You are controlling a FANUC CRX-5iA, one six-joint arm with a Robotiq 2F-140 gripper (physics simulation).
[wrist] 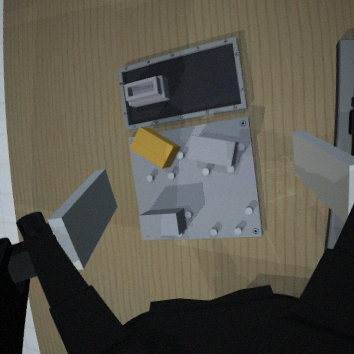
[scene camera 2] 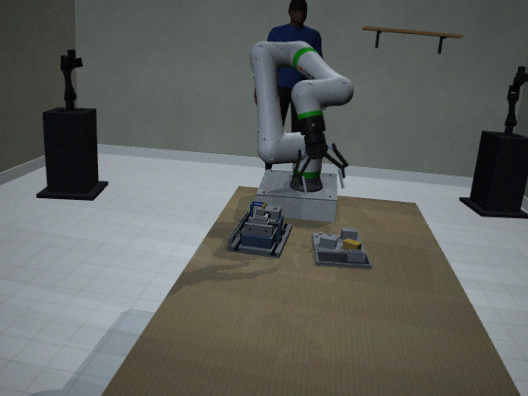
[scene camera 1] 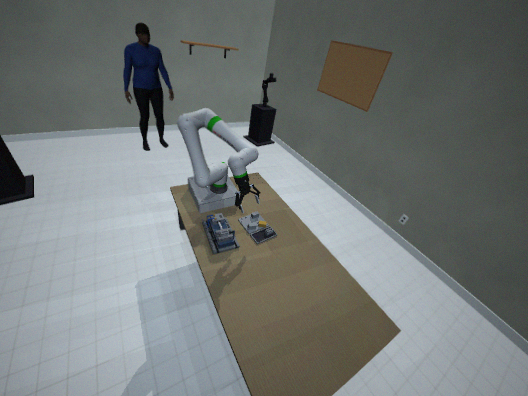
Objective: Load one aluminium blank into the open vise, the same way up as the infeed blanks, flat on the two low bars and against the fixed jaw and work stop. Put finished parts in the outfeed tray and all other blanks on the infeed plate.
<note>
My gripper [scene camera 2: 324,191] is open, with nothing in its grasp. Also in view: a brass blank [wrist: 161,151], a dark outfeed tray [wrist: 209,78] and an infeed plate [wrist: 218,199].
My gripper shows as well in the wrist view [wrist: 199,171].
</note>
